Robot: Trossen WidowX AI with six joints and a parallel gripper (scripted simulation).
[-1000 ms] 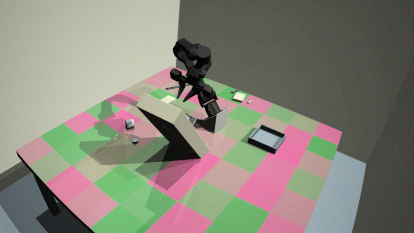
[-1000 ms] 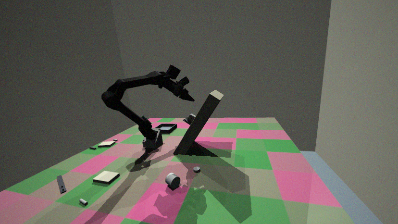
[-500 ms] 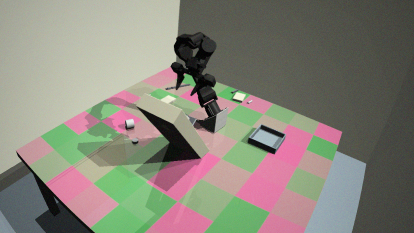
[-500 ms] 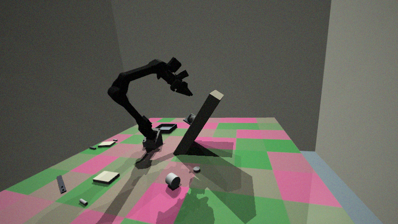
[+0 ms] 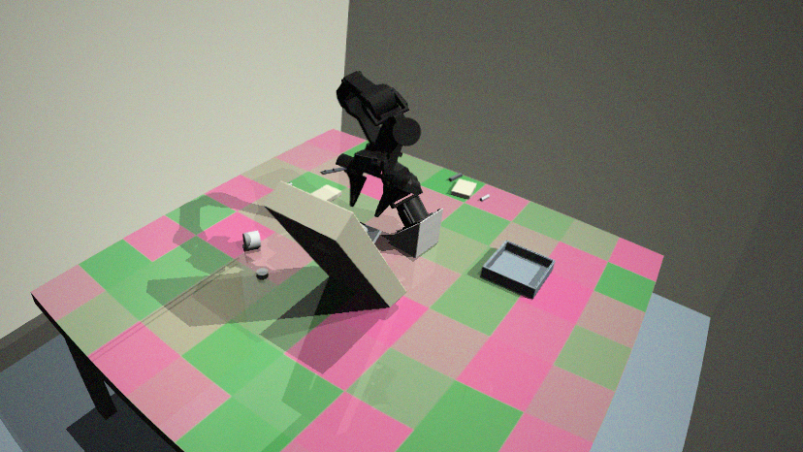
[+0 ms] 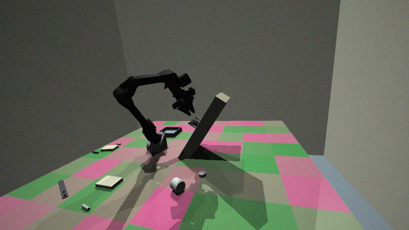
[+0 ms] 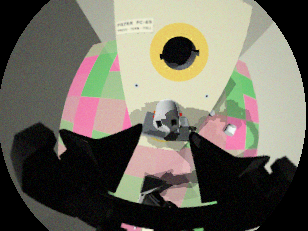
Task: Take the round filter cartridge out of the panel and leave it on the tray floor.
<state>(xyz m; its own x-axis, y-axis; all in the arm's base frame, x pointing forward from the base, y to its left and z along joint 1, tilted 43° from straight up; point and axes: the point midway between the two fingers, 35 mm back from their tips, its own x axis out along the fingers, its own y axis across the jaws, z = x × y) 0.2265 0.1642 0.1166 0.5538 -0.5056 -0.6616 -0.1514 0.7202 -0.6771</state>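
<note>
Right now my gripper tip is 2 cm short of the round filter cartridge and 4 cm above it. Round my gripper tip: small disc: 14 cm ahead, 20 cm to the right, 22 cm below; tray: 36 cm behind, 22 cm to the left, 22 cm below; beige service panel: 7 cm ahead, 1 cm to the left, 6 cm below.
</note>
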